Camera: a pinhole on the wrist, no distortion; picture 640 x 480 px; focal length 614.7 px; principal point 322.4 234.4 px. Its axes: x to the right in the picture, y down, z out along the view. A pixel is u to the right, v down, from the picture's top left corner.
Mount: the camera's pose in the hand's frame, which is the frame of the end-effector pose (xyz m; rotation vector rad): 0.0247 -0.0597 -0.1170 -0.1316 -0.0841 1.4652
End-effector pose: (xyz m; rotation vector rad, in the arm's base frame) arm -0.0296 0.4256 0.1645 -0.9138 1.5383 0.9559
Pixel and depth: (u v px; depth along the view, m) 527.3 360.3 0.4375
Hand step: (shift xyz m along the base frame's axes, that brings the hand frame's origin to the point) 0.0271 0.3263 0.0826
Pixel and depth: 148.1 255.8 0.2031
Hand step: 0.1334 0.0367 -0.0065
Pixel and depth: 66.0 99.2 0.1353
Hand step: 0.1080 -0.0255 -0.0446
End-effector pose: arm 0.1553 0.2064 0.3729 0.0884 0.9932 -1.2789
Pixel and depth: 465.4 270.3 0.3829
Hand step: 0.1849 -0.0982 0.1607
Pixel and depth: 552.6 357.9 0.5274
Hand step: 0.3622 -0.0605 0.2429
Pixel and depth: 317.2 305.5 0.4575
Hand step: 0.1567 -0.1306 0.2760
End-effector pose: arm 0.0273 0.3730 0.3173 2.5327 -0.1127 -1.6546
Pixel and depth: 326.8 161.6 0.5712
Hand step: -0.4138 0.0138 -0.2000
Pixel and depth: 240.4 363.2 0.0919
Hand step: 0.0228 0.0685 0.0097
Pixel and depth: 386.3 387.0 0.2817
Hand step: -0.1706 0.0145 0.0103
